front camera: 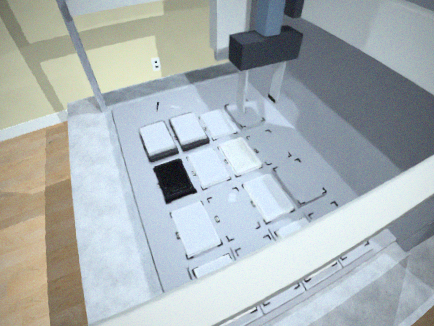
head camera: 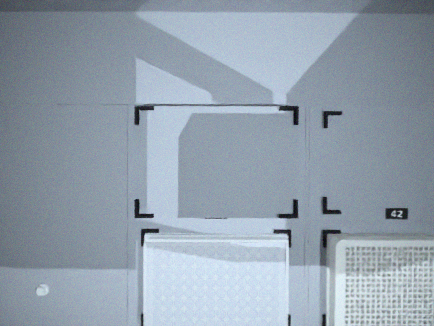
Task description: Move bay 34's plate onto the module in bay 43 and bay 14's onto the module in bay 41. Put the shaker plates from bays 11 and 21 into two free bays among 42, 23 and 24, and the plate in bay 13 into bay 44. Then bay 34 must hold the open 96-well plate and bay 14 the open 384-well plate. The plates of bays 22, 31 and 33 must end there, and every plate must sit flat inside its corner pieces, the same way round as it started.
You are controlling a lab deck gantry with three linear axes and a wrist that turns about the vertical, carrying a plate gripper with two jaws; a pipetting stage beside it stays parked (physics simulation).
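Frame: origin at the robot's base, x back, y right, z up, level; millimetres.
Seen in the pictures: gripper, fingertip midpoint: [front camera: 257, 104]; robot's base at its link origin: [front camera: 141, 135].
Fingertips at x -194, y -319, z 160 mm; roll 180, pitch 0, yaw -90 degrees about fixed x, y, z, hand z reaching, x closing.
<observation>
Pixels of each thing's middle, then the offset from my fingertips to it. "spot": a spot on its surface instead.
- bay 41 at the middle of its body: [head camera: 216, 162] [front camera: 244, 114] dy -45, dx +130, dz -149 mm
- Bay 43's module at a spot on its surface: [front camera: 303, 186] spot: dy -40, dx -220, dz -141 mm
- open black 96-well plate at the middle of its body: [front camera: 173, 178] dy +276, dx -34, dz -153 mm
- open 384-well plate at the middle of its body: [head camera: 401, 284] [front camera: 239, 155] dy +62, dx -34, dz -153 mm
- bay 13 at a spot on its surface: [front camera: 196, 229] spot: dy +276, dx -209, dz -146 mm
- bay 22 at a spot on its surface: [front camera: 209, 167] spot: dy +168, dx -44, dz -145 mm
- bay 33 at a spot on its surface: [front camera: 269, 197] spot: dy +64, dx -206, dz -145 mm
- bay 31 at a spot on its surface: [head camera: 215, 287] [front camera: 217, 121] spot: dy +62, dx +130, dz -145 mm
- Bay 14's plate at the middle of its body: [front camera: 223, 288] dy +276, dx -362, dz -138 mm
- bay 34's at the middle of its body: [front camera: 305, 246] dy +62, dx -362, dz -138 mm
- small white round thing at the middle of its body: [head camera: 41, 290] dy +72, dx +287, dz -158 mm
- small pale patch at a spot on its surface: [front camera: 232, 195] spot: dy +147, dx -151, dz -159 mm
My gripper [front camera: 257, 105] is open and empty, above the far-left module in bay 41 [front camera: 253, 119] [head camera: 230, 165], which bears no plate. The jaws do not show in the head view. Bay 43's module [front camera: 303, 186] bears no plate. Shaker plates [front camera: 158, 138] [front camera: 188, 128] sit in bays 11 and 21. The open black 96-well plate [front camera: 174, 180] is in bay 12, the open 384-well plate [front camera: 240, 155] [head camera: 387, 285] in bay 32. White plates stand in bay 13 [front camera: 196, 229], bay 22 [front camera: 209, 167], bay 33 [front camera: 269, 197] and bay 31 [front camera: 218, 124] [head camera: 215, 287]. Bay 14's plate [front camera: 213, 266] and bay 34's [front camera: 292, 229] are partly hidden.
Bays 42, 23, 24 and 44 show corner pieces without plates. A pale beam crosses the front view and hides part of the near deck. A small white round thing [head camera: 42, 290] lies left of bay 31. A small pale patch [front camera: 232, 195] shows at bay 23.
</observation>
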